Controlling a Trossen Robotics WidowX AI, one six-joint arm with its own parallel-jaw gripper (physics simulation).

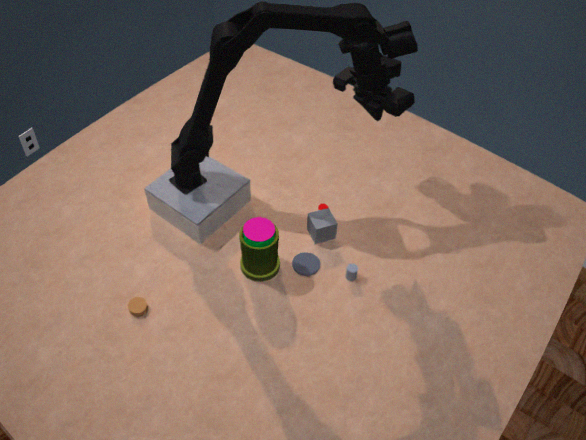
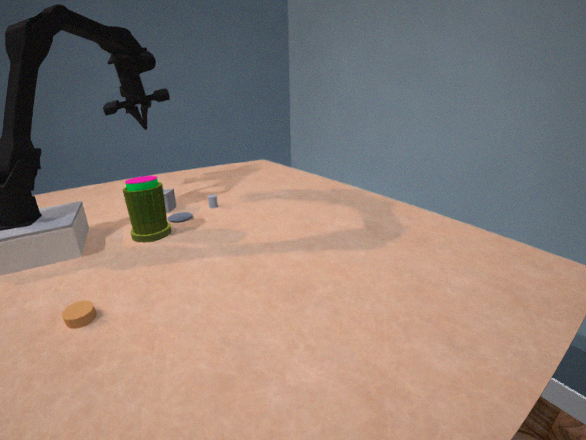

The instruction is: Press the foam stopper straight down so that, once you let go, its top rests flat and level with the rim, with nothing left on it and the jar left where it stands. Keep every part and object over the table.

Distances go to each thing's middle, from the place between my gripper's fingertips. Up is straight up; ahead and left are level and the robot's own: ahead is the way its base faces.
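Labels:
Orange disc (image 2: 79,314): far to the right of my hand, a fair way below it and a little behind it. Foam stopper (image 1: 258,232): 10 cm below my hand, 35 cm to the right of it. Grey cube (image 1: 321,225): my hand is 18 cm above it, 19 cm to the left of it and 3 cm short of it. Going by their middles, of the things named here the grey cube is the nearest to my hand and the orange disc the farthest from it.

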